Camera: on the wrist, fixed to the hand. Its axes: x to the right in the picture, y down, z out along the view.
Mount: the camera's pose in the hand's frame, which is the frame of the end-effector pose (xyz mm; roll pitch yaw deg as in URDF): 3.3 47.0 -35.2 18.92 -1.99 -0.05
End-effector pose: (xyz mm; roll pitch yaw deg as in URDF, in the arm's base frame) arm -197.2 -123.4 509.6 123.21 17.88 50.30
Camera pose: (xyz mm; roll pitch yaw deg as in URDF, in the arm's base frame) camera -186.6 -104.8 564.4 141.58 19.00 48.57
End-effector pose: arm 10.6 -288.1 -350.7 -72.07 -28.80 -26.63
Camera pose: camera 28.6 -318.4 -397.8 -54.20 -29.44 -24.47
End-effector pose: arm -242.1 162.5 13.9 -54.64 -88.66 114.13
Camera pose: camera -264.7 216.7 15.8 -120.42 -88.40 -161.15
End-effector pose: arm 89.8 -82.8 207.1 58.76 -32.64 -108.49
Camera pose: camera 144.3 -91.5 227.3 78.81 -33.61 -110.56
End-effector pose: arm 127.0 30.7 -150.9 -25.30 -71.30 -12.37
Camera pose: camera 181.9 46.8 -164.4 -9.02 -73.10 -9.60
